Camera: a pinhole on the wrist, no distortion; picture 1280 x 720 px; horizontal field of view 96.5 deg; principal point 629.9 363.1 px. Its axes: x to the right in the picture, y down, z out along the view. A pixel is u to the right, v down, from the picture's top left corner.
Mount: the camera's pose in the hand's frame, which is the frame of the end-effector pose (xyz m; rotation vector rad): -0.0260 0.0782 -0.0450 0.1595 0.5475 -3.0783
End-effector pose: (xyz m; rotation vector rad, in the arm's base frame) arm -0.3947 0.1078 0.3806 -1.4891 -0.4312 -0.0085
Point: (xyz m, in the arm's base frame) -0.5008 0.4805 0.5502
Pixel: 490 448
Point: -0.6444 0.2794 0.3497
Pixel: 887 349
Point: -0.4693 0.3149 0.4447
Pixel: 520 442
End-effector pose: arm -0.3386 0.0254 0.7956 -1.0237 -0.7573 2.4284
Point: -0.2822 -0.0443 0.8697
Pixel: 1085 632
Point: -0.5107 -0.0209 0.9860
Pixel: 552 405
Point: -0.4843 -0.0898 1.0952
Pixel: 715 383
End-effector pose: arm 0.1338 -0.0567 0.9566 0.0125 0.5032 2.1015
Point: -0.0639 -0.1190 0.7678
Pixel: behind the camera
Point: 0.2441 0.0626 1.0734
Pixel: 492 578
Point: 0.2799 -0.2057 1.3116
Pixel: 966 154
